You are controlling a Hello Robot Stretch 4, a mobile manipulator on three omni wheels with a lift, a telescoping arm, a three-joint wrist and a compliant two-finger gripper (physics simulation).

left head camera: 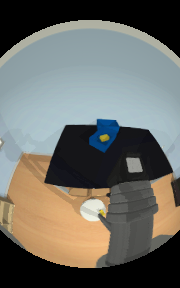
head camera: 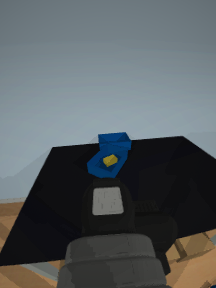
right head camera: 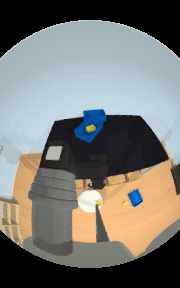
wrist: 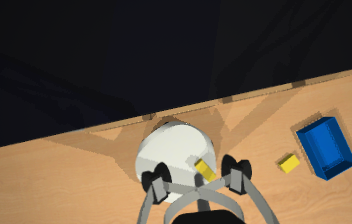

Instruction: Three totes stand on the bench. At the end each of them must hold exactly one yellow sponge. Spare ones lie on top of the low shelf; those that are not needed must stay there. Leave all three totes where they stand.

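Pixels of known places: gripper, fingertip midpoint: (wrist: 195, 171); robot's base, link origin: (left head camera: 92, 209) (right head camera: 90, 200) (wrist: 177, 157).
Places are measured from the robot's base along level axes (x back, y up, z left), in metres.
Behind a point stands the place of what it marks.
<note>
In the head views a blue tote (head camera: 95, 168) @(x -0.675, y 0.966, z 0.068 m) (left head camera: 96, 141) @(x -0.668, y 0.978, z 0.048 m) (right head camera: 81, 133) @(x -0.660, y 0.978, z 0.041 m) on the black bench (head camera: 45, 210) @(x -0.436, y 0.887, z 0.353 m) (left head camera: 70, 160) @(x -0.473, y 0.887, z 0.286 m) (right head camera: 145, 145) @(x -0.539, y 0.887, z -0.693 m) (wrist: 100, 60) @(x -0.341, y 0.887, z 0.044 m) holds a yellow sponge (head camera: 110, 160) @(x -0.790, y 0.935, z -0.045 m) (left head camera: 104, 137) @(x -0.794, y 0.933, z -0.048 m) (right head camera: 90, 128) @(x -0.791, y 0.927, z -0.050 m). A second blue tote (head camera: 115, 141) @(x -1.153, y 0.895, z -0.128 m) (left head camera: 107, 124) @(x -1.161, y 0.896, z -0.124 m) (right head camera: 94, 114) @(x -1.169, y 0.894, z -0.113 m) stands behind it; no sponge shows in it. In the wrist view my gripper (wrist: 195, 171) @(x -0.164, y 0.986, z -0.087 m) is open, with nothing held. Beyond its fingers a yellow sponge (wrist: 205, 170) @(x 0.029, y 0.249, z -0.136 m) (right head camera: 98, 203) @(x 0.043, y 0.249, z -0.134 m) lies on a white round surface. Another yellow sponge (wrist: 289, 163) @(x 0.123, y 0.018, z -0.630 m) (right head camera: 125, 203) @(x 0.137, y 0.019, z -0.644 m) lies beside a blue tote (wrist: 325, 148) @(x 0.082, y -0.024, z -0.883 m) (right head camera: 135, 198) @(x 0.092, y -0.024, z -0.885 m) low on the right.
The white round surface (wrist: 175, 142) @(x -0.110, y 0.187, z -0.014 m) (left head camera: 90, 210) @(x 0.015, y 0.187, z 0.032 m) (right head camera: 87, 201) @(x 0.012, y 0.187, z 0.036 m) is low beside the bench's near edge. A dark pole (right head camera: 101, 225) reaches toward it. Tan wooden compartments (head camera: 200, 245) @(x -0.347, y 0.243, z -0.821 m) show below the bench edge. A wooden shelf unit stands at the far left of the side head views.
</note>
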